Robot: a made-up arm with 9 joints. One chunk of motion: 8 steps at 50 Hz.
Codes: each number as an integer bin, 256 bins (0 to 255) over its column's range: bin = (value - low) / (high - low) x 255, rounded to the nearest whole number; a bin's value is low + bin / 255 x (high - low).
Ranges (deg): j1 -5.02..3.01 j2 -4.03..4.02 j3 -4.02..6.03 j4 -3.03..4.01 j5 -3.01..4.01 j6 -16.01..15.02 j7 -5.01..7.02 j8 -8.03..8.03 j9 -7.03..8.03
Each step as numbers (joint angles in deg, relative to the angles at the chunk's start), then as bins.
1 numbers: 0.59 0.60 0.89 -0.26 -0.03 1.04 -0.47 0.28 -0.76
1 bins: 178 147 125 100 108 140 96 132 106
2 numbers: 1.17 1.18 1.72 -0.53 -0.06 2.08 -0.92 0.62 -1.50
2 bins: 197 165 146 91 107 149 87 137 94
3 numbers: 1.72 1.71 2.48 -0.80 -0.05 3.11 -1.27 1.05 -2.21
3 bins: 214 182 165 81 108 157 79 144 82
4 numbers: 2.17 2.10 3.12 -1.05 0.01 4.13 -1.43 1.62 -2.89
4 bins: 228 194 181 72 110 166 76 153 70
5 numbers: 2.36 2.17 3.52 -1.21 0.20 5.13 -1.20 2.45 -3.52
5 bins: 234 196 191 66 117 174 81 166 59
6 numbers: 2.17 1.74 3.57 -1.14 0.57 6.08 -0.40 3.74 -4.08
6 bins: 228 183 193 68 130 182 98 187 50
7 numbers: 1.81 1.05 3.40 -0.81 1.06 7.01 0.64 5.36 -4.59
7 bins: 217 161 188 80 148 189 120 213 41
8 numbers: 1.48 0.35 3.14 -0.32 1.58 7.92 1.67 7.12 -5.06
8 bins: 206 139 182 98 167 197 142 241 33
